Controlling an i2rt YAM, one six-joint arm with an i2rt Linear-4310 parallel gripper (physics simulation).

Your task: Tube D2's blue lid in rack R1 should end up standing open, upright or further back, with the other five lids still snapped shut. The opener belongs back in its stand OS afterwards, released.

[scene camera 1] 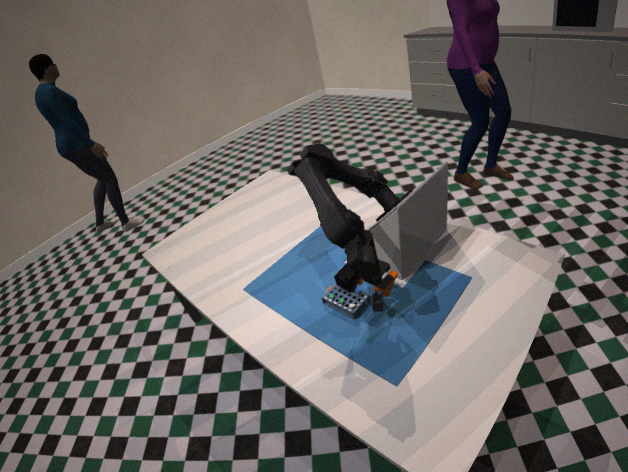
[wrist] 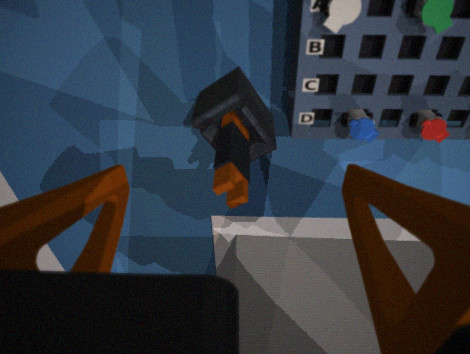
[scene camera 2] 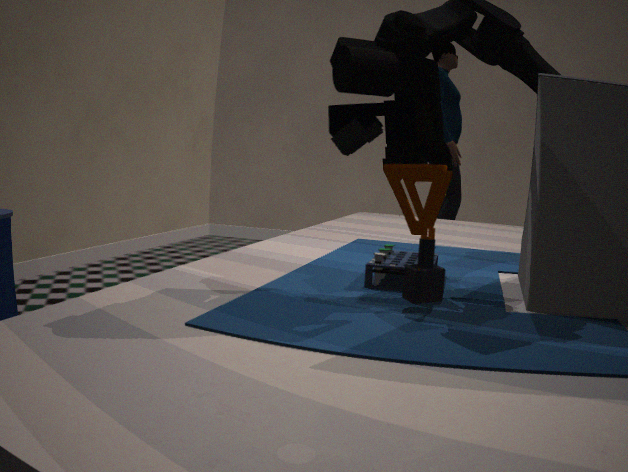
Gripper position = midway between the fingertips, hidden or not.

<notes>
My gripper [scene camera 2: 423, 231] is open and holds nothing. Also in view: an orange and black opener [wrist: 232, 158].
My gripper also shows in the wrist view [wrist: 235, 176].
</notes>
